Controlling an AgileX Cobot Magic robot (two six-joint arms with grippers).
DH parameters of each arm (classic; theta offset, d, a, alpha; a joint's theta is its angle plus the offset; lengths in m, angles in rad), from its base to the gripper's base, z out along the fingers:
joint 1: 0 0.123 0 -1.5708
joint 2: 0.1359 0 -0.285 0
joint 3: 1.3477 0 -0.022 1.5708
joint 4: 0 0.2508 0 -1.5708
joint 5: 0 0 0.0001 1.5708
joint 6: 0 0.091 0 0
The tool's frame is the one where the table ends.
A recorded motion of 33 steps. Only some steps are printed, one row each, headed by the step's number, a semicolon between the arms.
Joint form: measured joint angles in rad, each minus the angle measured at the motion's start. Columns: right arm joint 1, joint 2, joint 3, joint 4, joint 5, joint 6; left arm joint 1, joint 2, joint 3, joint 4, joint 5, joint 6.
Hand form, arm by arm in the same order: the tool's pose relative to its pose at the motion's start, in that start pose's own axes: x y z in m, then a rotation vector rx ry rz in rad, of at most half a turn. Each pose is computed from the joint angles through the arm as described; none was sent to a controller.
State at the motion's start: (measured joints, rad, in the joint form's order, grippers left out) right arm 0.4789 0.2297 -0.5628 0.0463 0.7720 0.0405; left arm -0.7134 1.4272 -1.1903 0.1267 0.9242 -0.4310
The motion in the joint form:
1: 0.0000 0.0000 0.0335 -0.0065 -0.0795 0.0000; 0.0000 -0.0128 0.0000 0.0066 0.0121 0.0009
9: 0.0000 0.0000 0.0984 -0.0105 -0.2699 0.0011; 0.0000 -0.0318 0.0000 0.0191 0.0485 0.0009
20: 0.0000 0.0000 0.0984 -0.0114 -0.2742 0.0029; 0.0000 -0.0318 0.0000 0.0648 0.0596 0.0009
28: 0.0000 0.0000 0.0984 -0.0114 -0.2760 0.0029; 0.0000 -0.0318 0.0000 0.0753 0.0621 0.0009
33: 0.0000 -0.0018 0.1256 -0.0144 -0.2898 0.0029; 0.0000 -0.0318 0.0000 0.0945 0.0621 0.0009
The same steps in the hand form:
1: 0.0014 -0.0009 0.0062 0.0035 -0.0462 -0.0039; 0.0010 0.0014 -0.0044 -0.0055 -0.0032 0.0035
9: 0.0014 -0.0020 0.0166 0.0024 -0.1718 -0.0049; 0.0040 0.0045 -0.0110 -0.0235 0.0079 0.0085
20: 0.0010 -0.0020 0.0165 0.0026 -0.1761 -0.0039; 0.0034 0.0081 -0.0111 -0.0624 0.0023 0.0343
28: 0.0009 -0.0020 0.0165 0.0025 -0.1779 -0.0039; 0.0032 0.0089 -0.0112 -0.0714 0.0010 0.0401
33: 0.0071 -0.0028 0.0210 0.0054 -0.1665 -0.0059; 0.0025 0.0102 -0.0113 -0.0858 -0.0056 0.0510

